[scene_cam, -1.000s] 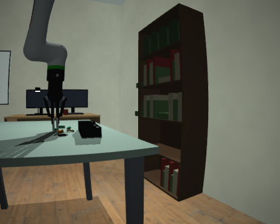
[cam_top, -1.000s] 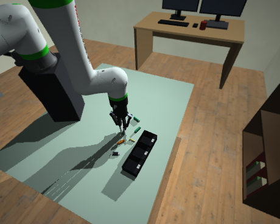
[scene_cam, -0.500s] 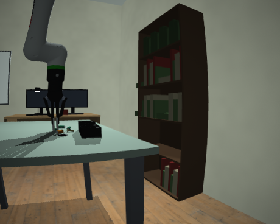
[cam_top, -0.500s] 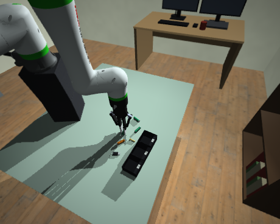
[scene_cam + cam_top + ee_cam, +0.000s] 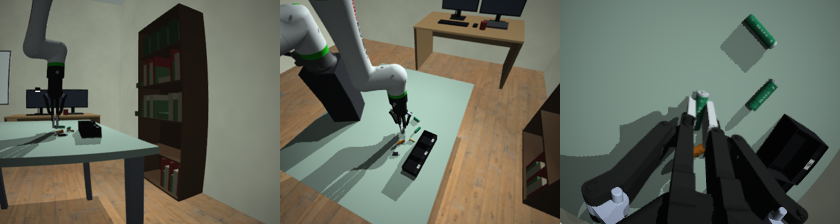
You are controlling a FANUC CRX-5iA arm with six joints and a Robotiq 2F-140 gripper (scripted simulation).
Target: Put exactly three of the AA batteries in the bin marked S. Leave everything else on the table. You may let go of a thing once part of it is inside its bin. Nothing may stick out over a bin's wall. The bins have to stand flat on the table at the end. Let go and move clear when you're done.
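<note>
Now: hand 60 mm short of the small yellow piece, 40 mm to the left of it and 40 mm above it. Also, from my hand: orange battery 80 mm to the right, 40 mm below, 10 mm ahead; small dark piece 150 mm to the right, 50 mm below, 10 mm ahead.
</note>
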